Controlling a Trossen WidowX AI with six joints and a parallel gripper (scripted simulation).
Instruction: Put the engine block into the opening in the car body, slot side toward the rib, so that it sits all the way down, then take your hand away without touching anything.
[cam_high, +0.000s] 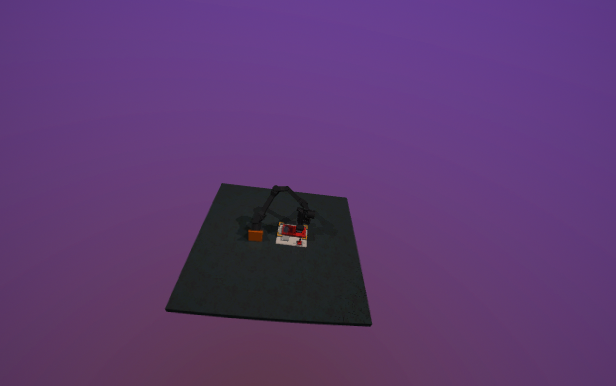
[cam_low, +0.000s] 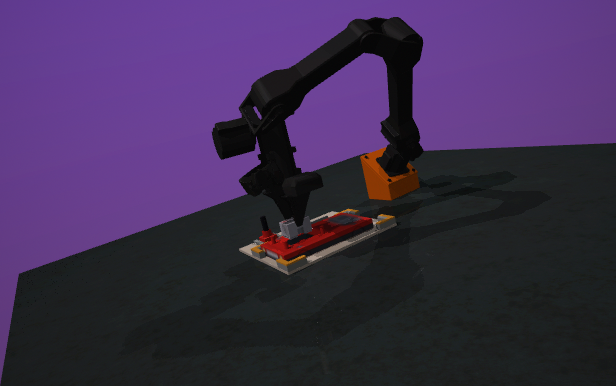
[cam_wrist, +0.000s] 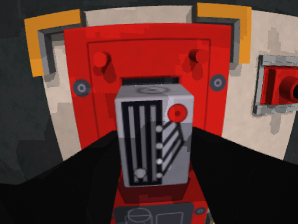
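The engine block is 10 mm below my gripper tip. From my gripper tip the other things lie so: dark upright peg: 20 mm ahead, 110 mm to the right, 20 mm below; cream base plate: 40 mm behind, 20 mm to the right, 40 mm below.
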